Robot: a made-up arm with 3 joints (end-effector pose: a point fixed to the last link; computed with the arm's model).
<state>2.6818 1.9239 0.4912</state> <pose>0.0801 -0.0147 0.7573 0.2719 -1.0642 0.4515</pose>
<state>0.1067 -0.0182 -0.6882</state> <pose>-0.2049 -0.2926 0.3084 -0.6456 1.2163 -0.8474</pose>
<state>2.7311 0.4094 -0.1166</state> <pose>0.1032 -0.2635 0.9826 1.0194 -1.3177 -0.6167</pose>
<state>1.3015 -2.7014 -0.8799</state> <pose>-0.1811 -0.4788 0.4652 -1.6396 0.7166 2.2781</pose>
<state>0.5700 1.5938 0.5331</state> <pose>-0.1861 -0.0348 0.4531 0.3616 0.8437 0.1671</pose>
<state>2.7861 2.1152 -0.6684</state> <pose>0.2049 -0.1221 0.5983 -0.7906 -0.4889 0.0178</pose>
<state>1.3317 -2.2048 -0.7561</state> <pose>-0.1048 -0.5191 0.5109 1.5413 -0.6298 -2.5027</pose>
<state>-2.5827 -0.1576 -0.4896</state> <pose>-0.2103 -0.4520 0.9955 1.9536 -1.8213 -0.4660</pose>
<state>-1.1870 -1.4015 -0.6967</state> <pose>-0.2183 -0.5725 0.6286 -1.7018 0.6369 -1.3230</pose>
